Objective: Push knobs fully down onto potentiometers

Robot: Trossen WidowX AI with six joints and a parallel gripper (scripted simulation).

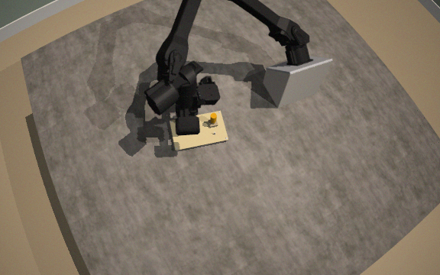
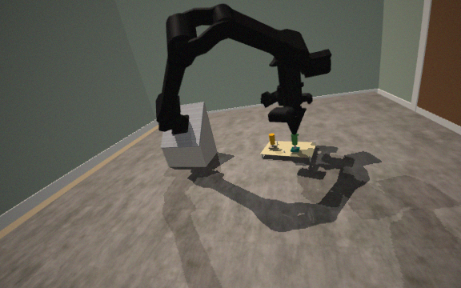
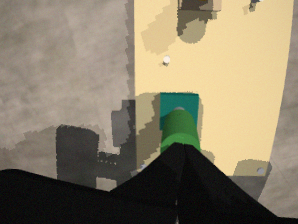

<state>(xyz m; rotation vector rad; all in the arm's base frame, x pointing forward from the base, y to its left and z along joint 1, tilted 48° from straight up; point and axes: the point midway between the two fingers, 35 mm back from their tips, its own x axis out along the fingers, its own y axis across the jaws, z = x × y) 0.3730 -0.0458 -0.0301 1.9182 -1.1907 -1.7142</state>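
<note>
The green knob lies 1 cm below my gripper tip. Also, from my gripper tip: orange knob 7 cm behind, 3 cm to the left, 3 cm below.
</note>
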